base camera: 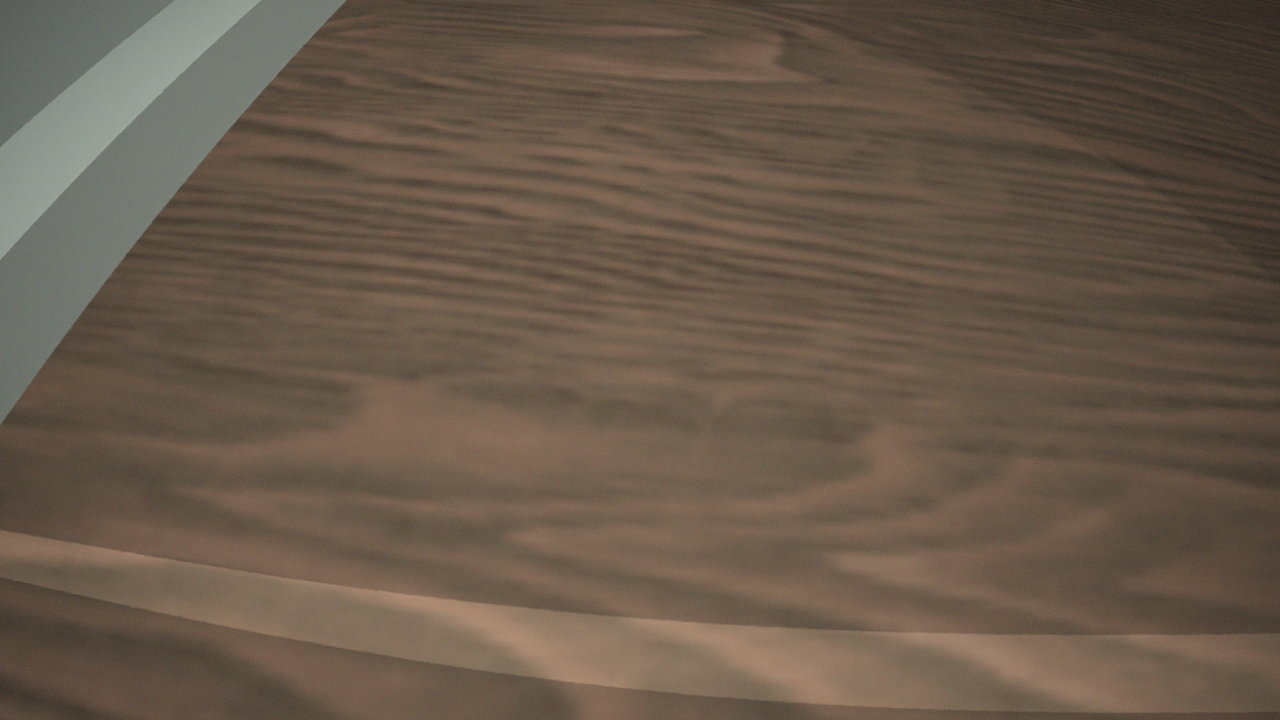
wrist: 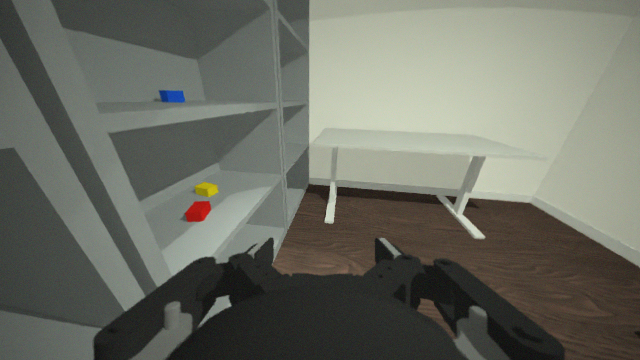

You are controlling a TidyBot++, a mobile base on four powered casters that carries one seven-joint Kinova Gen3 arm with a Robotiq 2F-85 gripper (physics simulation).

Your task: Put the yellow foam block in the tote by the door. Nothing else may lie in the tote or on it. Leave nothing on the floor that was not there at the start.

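Places are measured from the arm's base along level axes (x ahead, y left, z up), in metres.
Pixels of known places: gripper, fingertip midpoint: (wrist: 323, 249).
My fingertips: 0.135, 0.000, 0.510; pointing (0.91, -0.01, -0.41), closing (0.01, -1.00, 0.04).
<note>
Ahead of a thing's pixels: the offset from my fingertips to its top centre, as dx, dy, dz. Level surfaces: height alone.
The yellow foam block {+0.737, +0.634, -0.328} (wrist: 206, 189) lies on a middle shelf board of the grey shelf unit, left in the wrist view. A red block {+0.536, +0.545, -0.328} (wrist: 198, 211) lies on the same board, nearer the front edge and close to the yellow one. My gripper (wrist: 323, 249) is open, with its fingers wide apart and no object between them. It is out in front of the shelf unit, to the right of the blocks and well apart from them. The tote and the door do not show in either view.
The grey shelf unit (wrist: 280, 125) runs along the left; its base edge (base camera: 170, 179) also shows in the base view. A blue block {+0.728, +0.674, +0.129} (wrist: 172, 96) lies on the board above. A white table {dz -0.187} (wrist: 400, 140) stands at the far wall. Wooden floor {dz -0.907} (base camera: 671, 358) extends to the right.
</note>
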